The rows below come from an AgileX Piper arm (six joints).
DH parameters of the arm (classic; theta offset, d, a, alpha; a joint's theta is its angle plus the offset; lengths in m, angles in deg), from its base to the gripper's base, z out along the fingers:
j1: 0 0.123 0 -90
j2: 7.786 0 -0.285 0
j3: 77.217 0 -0.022 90
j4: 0 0.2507 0 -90
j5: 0 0 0 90
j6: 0 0.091 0 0
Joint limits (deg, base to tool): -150..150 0..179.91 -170..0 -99.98..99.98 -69.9..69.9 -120..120
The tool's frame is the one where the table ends.
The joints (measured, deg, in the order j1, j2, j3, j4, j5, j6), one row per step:
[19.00 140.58 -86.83 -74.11 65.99 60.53]
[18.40 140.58 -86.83 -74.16 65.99 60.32]
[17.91 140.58 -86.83 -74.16 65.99 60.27]
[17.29 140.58 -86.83 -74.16 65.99 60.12]
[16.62 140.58 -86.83 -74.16 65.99 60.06]
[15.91 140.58 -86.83 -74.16 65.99 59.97]
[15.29 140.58 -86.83 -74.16 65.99 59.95]
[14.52 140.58 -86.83 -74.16 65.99 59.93]
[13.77 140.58 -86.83 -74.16 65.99 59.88]
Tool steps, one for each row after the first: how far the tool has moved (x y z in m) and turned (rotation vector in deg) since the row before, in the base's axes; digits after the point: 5 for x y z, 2 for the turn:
[0.00071 -0.00455 0.00005 -0.11 0.16 -0.46]
[0.00050 -0.00372 0.00000 -0.02 0.04 -0.47]
[0.00059 -0.00472 0.00000 -0.05 0.12 -0.55]
[0.00058 -0.00510 0.00000 -0.02 0.05 -0.64]
[0.00055 -0.00541 0.00000 -0.03 0.07 -0.67]
[0.00042 -0.00473 0.00000 -0.01 0.02 -0.61]
[0.00045 -0.00588 0.00000 -0.01 0.02 -0.76]
[0.00037 -0.00574 0.00000 -0.01 0.04 -0.73]

